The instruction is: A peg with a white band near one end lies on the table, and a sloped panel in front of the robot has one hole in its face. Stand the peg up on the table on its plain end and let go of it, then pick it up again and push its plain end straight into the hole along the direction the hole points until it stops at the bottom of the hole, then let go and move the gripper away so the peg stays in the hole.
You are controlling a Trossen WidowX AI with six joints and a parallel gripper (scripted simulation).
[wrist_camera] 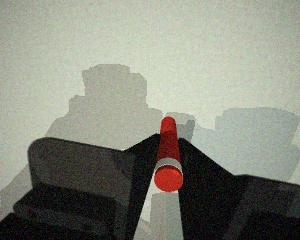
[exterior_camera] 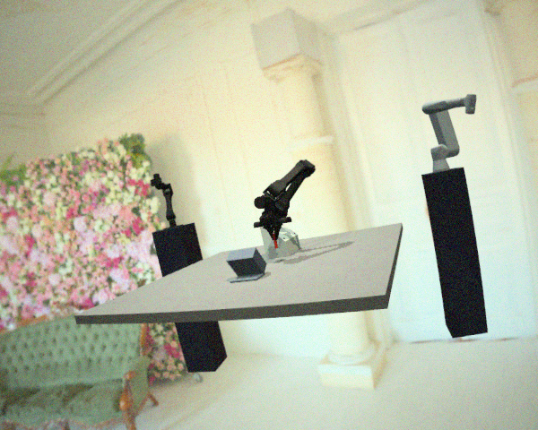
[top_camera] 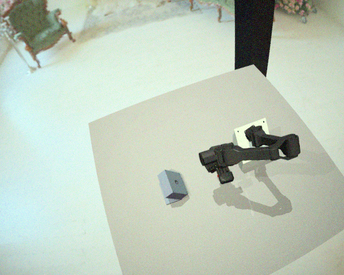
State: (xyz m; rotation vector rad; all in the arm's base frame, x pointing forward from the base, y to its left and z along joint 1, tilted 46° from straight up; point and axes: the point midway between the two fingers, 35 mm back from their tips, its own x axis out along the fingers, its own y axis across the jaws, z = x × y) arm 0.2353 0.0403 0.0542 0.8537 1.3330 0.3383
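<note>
My gripper tip is 22 cm short of the grey sloped panel, 8 cm to the left of it and 5 cm above it. From my gripper tip the other things lie so: red peg (2 cm above).
</note>
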